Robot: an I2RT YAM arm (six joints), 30 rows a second.
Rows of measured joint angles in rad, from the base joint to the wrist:
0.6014 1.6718 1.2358 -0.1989 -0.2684 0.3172
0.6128 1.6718 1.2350 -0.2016 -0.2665 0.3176
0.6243 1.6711 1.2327 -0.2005 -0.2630 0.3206
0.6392 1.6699 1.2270 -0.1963 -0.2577 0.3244
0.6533 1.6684 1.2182 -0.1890 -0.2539 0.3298
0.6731 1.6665 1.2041 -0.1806 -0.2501 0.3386
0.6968 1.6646 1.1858 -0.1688 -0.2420 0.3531
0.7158 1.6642 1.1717 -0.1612 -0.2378 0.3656
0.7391 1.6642 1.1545 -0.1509 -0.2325 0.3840
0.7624 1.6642 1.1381 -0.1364 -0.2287 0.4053
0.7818 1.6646 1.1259 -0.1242 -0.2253 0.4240
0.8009 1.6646 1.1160 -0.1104 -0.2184 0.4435
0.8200 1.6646 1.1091 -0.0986 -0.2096 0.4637
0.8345 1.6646 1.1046 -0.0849 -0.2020 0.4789
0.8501 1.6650 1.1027 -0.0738 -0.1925 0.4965
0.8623 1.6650 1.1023 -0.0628 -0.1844 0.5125
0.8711 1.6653 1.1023 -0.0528 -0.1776 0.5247
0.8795 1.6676 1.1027 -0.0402 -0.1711 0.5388
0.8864 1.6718 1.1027 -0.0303 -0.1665 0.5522
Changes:
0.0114 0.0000 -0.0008 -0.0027 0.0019 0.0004
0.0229 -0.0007 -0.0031 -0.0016 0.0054 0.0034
0.0378 -0.0019 -0.0088 0.0026 0.0107 0.0072
0.0519 -0.0034 -0.0176 0.0099 0.0145 0.0126
0.0717 -0.0053 -0.0317 0.0183 0.0183 0.0214
0.0954 -0.0072 -0.0500 0.0301 0.0264 0.0359
0.1144 -0.0076 -0.0641 0.0377 0.0306 0.0484
0.1377 -0.0076 -0.0813 0.0480 0.0359 0.0668
0.1610 -0.0076 -0.0977 0.0625 0.0397 0.0881
0.1804 -0.0072 -0.1099 0.0747 0.0431 0.1068
0.1995 -0.0072 -0.1198 0.0885 0.0500 0.1263
0.2186 -0.0072 -0.1267 0.1003 0.0588 0.1465
0.2331 -0.0072 -0.1312 0.1140 0.0664 0.1617
0.2487 -0.0068 -0.1331 0.1251 0.0759 0.1793
0.2609 -0.0068 -0.1335 0.1361 0.0840 0.1953
0.2697 -0.0065 -0.1335 0.1461 0.0908 0.2075
0.2781 -0.0042 -0.1331 0.1587 0.0973 0.2216
0.2850 0.0000 -0.1331 0.1686 0.1019 0.2350

